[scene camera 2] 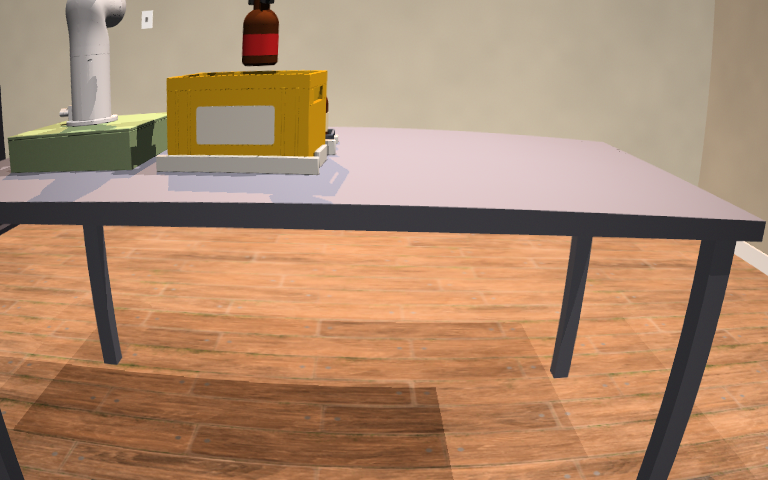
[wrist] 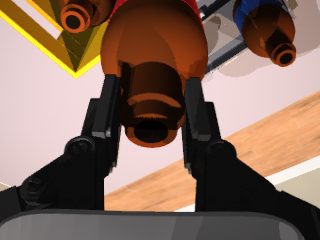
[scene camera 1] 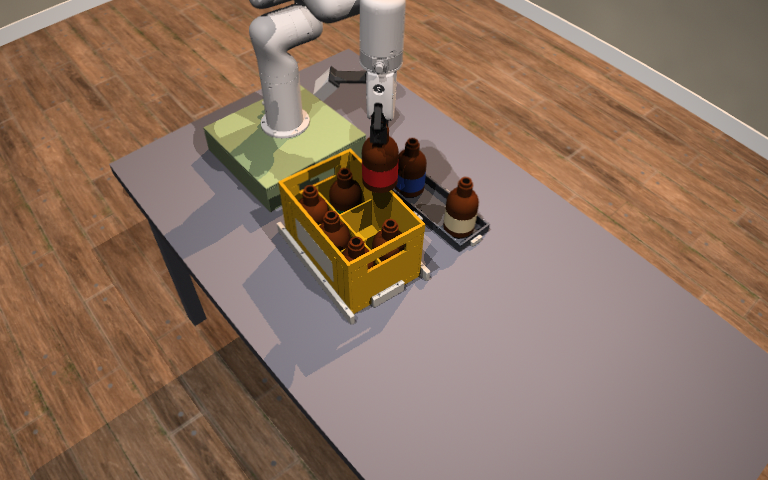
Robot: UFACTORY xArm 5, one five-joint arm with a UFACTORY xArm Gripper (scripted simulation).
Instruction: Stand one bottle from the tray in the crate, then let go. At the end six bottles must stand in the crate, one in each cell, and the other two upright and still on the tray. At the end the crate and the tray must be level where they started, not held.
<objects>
A yellow crate (scene camera 1: 355,284) is 1.23 m from the lens. A dark tray (scene camera 1: 431,202) is 1.51 m from the lens. The marked spots on the yellow crate and the dark tray are 0.37 m apart.
</objects>
